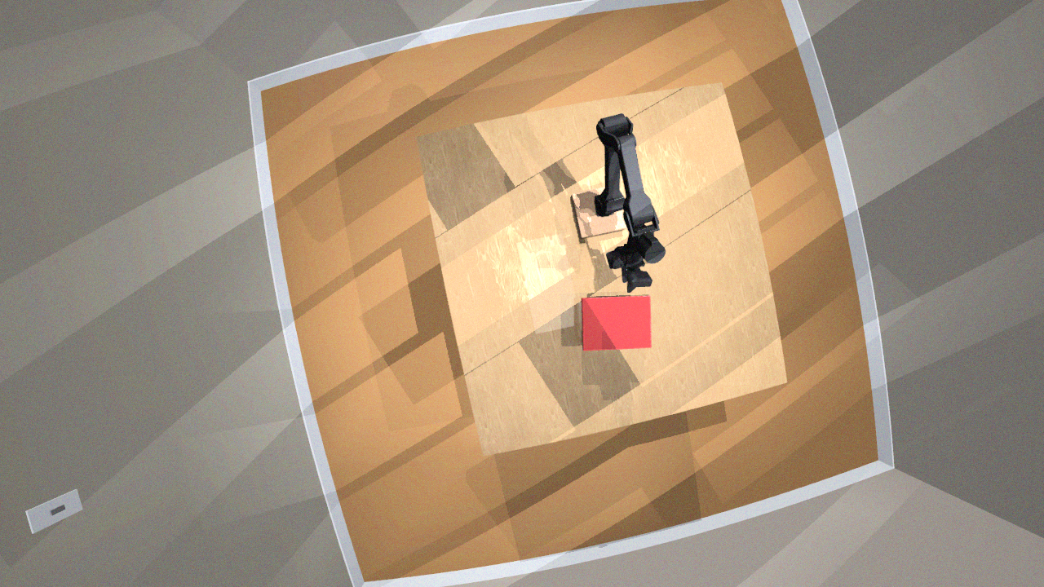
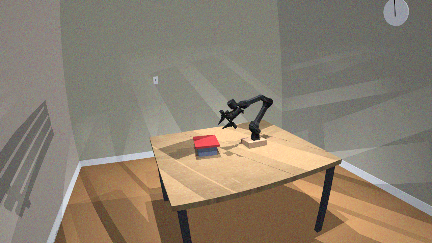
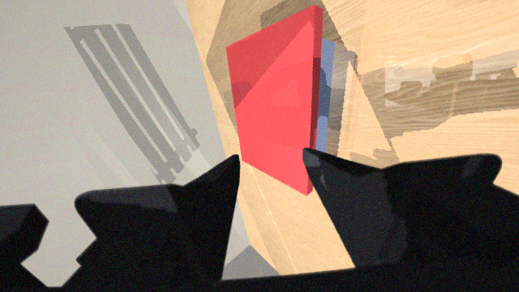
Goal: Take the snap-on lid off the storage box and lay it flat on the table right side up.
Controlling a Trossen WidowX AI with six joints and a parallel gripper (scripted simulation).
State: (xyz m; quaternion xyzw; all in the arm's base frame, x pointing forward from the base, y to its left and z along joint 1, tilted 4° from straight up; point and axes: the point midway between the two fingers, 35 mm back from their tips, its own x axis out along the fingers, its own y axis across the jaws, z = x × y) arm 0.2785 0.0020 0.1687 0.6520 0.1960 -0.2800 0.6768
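My gripper tip is now 12 cm short of the red lid, 11 cm above it and 1 cm to the left of it. Also, from my gripper tip: blue storage box: 15 cm below, 12 cm ahead, 1 cm to the right.
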